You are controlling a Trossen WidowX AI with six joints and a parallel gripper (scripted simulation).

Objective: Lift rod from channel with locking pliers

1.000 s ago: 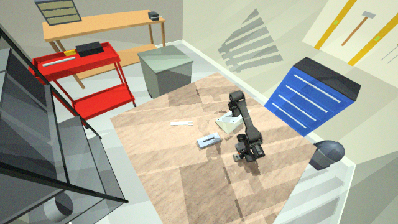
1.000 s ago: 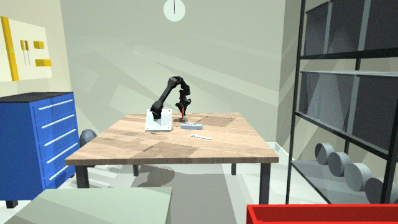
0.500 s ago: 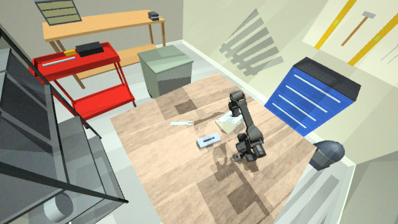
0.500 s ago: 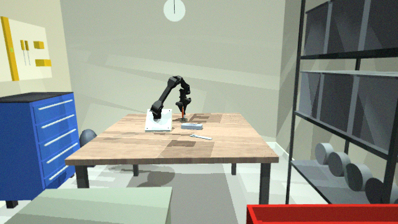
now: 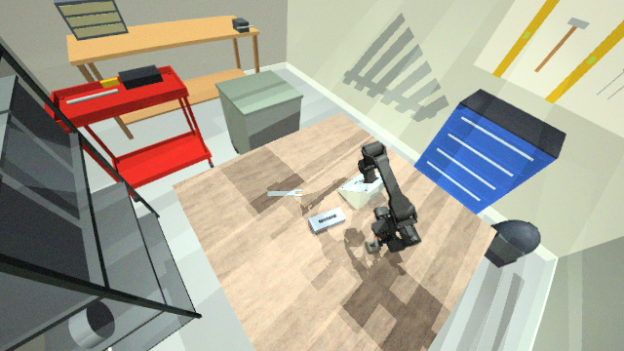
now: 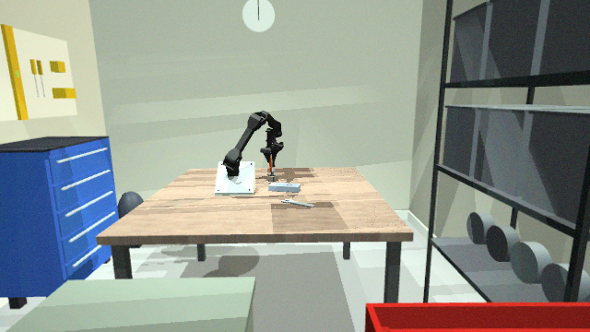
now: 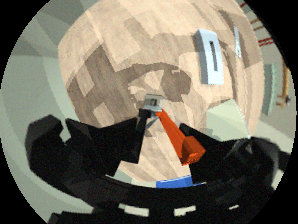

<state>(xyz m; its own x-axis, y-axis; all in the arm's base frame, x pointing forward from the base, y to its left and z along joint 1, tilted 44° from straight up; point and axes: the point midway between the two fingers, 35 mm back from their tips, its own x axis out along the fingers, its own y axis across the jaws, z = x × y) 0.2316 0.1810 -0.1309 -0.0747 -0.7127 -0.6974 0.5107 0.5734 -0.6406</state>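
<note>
The light blue channel block is 8 cm ahead of my gripper tip, 23 cm to the right of it and 11 cm below it. Round my gripper tip: flat silver wrench: 11 cm ahead, 48 cm to the right, 13 cm below; then grey holster: 1 cm to the left, 12 cm below.
</note>
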